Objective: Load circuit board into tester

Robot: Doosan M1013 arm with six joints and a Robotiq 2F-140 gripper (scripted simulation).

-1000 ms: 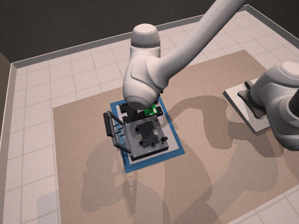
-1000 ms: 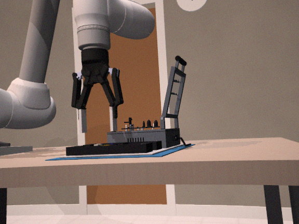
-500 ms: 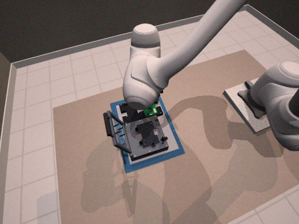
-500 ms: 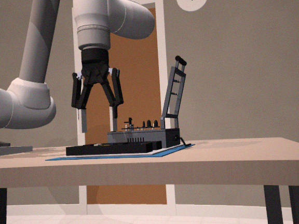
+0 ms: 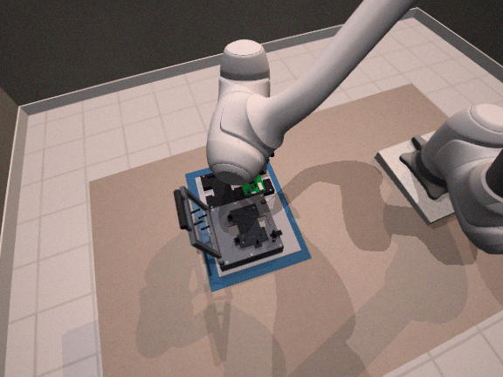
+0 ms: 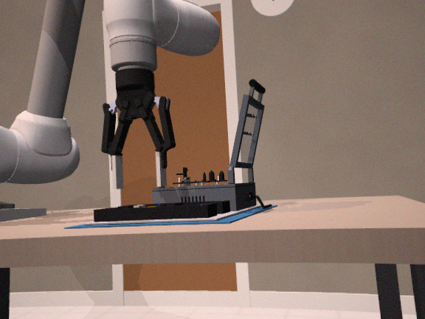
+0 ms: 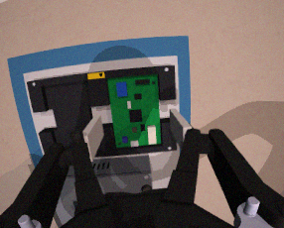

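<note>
Right now the green circuit board is 70 mm below my hand. Round my hand: latch hook (10 mm ahead, 230 mm to the left); then lid (190 mm ahead, 160 mm to the left, 100 mm above).
</note>
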